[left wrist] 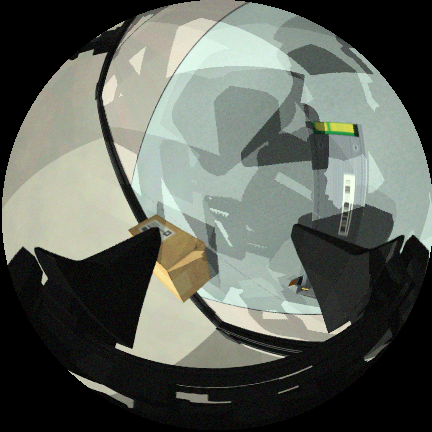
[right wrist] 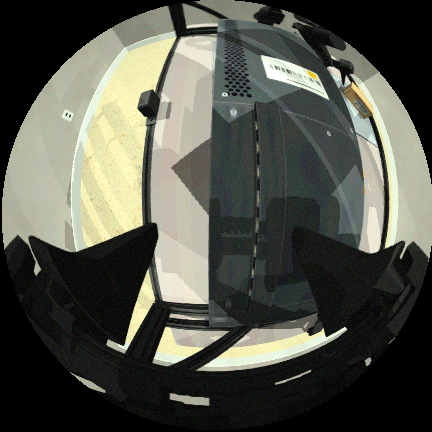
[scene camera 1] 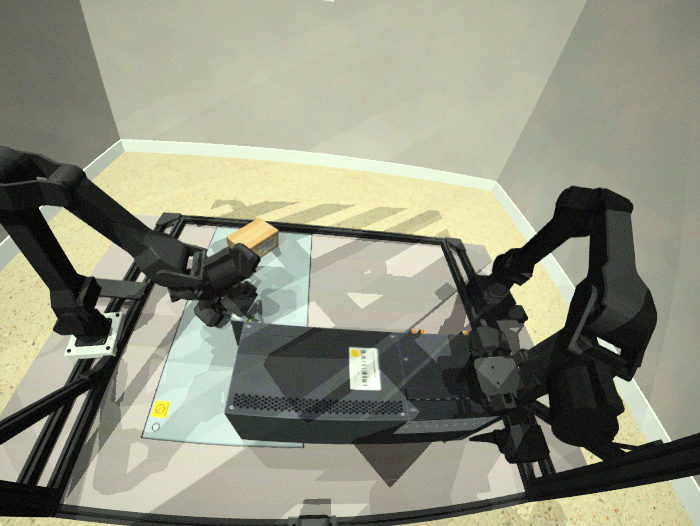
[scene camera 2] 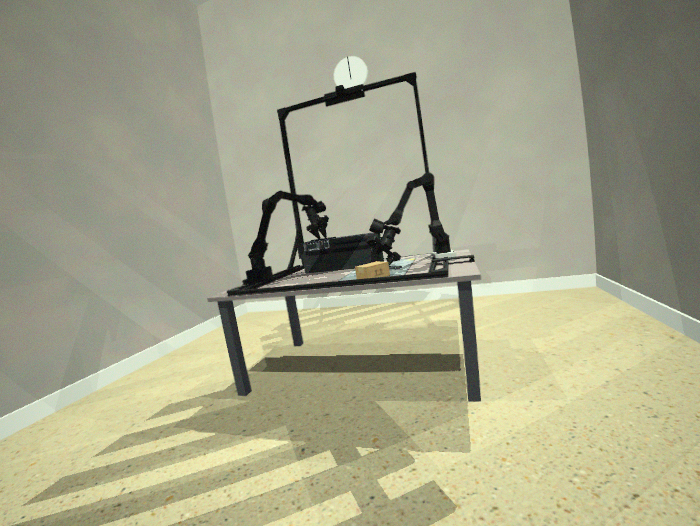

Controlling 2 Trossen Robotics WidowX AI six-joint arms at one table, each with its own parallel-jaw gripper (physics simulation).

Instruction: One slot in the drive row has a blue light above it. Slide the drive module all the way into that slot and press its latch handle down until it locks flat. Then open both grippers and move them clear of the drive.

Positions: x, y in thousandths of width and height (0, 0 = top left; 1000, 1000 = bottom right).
Labels:
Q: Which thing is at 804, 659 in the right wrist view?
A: The right gripper.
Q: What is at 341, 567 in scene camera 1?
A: The left gripper.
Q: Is the right gripper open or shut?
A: Open.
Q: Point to a cardboard box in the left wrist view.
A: At 420, 615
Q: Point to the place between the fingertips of the left gripper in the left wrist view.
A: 529, 538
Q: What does the right gripper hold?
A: Nothing.

